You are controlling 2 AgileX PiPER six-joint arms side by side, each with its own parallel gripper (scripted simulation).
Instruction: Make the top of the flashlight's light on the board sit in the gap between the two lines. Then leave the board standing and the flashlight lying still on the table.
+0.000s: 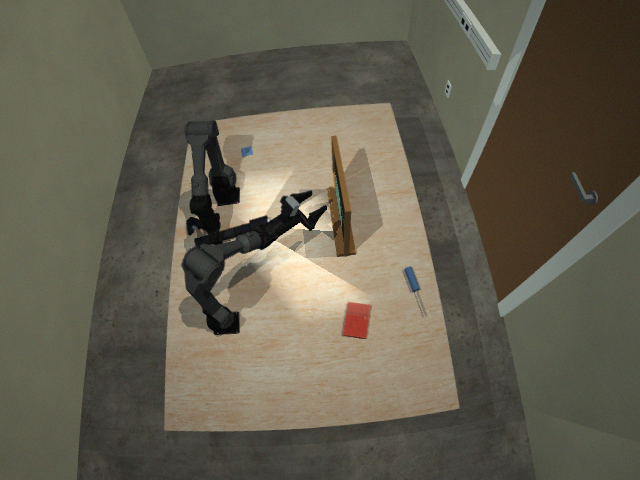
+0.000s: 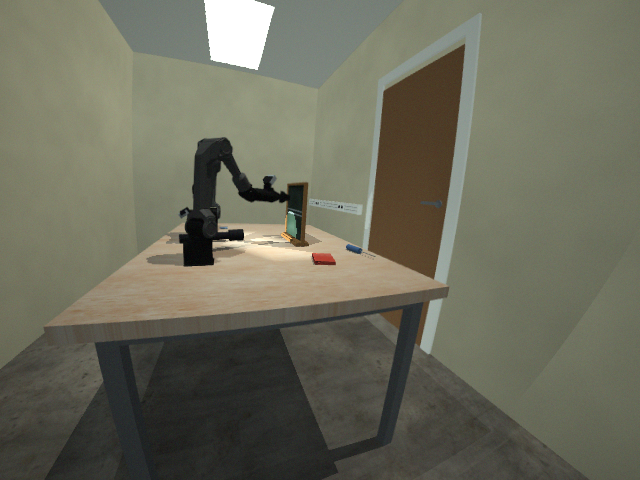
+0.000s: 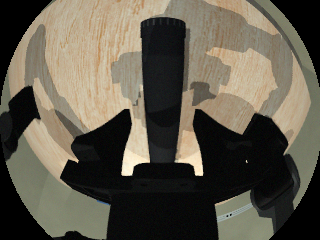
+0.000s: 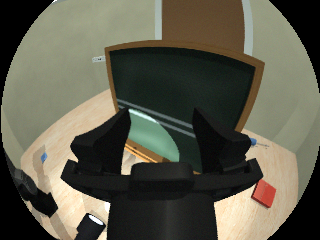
A red block (image 1: 357, 315): 128 cm from the lens. A framed board (image 1: 339, 204) is 136 cm from the lens.
